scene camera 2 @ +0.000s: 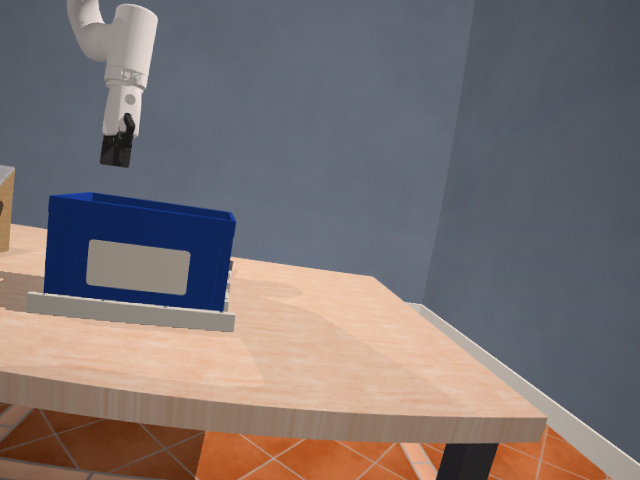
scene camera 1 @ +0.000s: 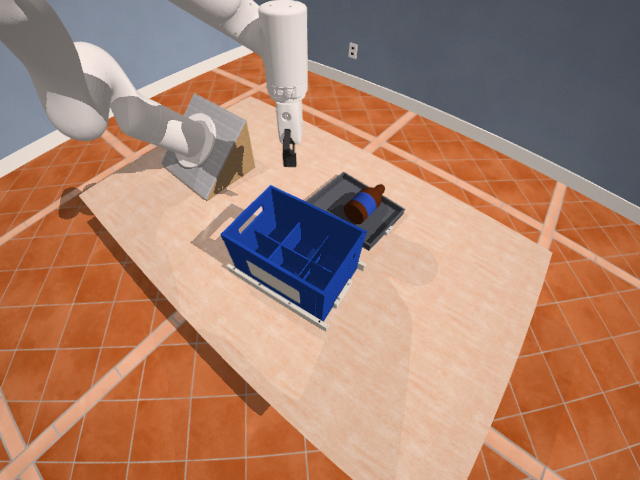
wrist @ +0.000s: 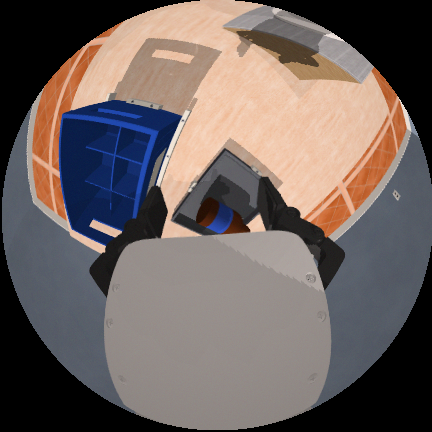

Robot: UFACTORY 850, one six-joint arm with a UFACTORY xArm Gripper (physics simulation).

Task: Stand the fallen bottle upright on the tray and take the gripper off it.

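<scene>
The brown bottle (scene camera 1: 365,203) (wrist: 219,218) with a blue label lies on its side on the dark grey tray (scene camera 1: 383,221) (wrist: 241,162). In scene camera 1 its base faces the blue crate and its neck points to the back right, at the tray's far rim. My gripper (scene camera 1: 290,161) (scene camera 2: 114,161) (wrist: 209,193) is open and empty, pointing down, high above the table and apart from the bottle. In the wrist view the bottle's neck is partly hidden by the gripper body. In scene camera 2 the bottle does not show.
A blue crate (scene camera 1: 312,285) (scene camera 2: 139,222) (wrist: 153,135) with inner dividers stands beside the tray, with light rails (scene camera 1: 276,296) (scene camera 2: 129,313) (wrist: 173,150) along its base. The arm's wedge-shaped mount (scene camera 1: 235,167) (wrist: 320,70) stands at the table's far left in scene camera 1.
</scene>
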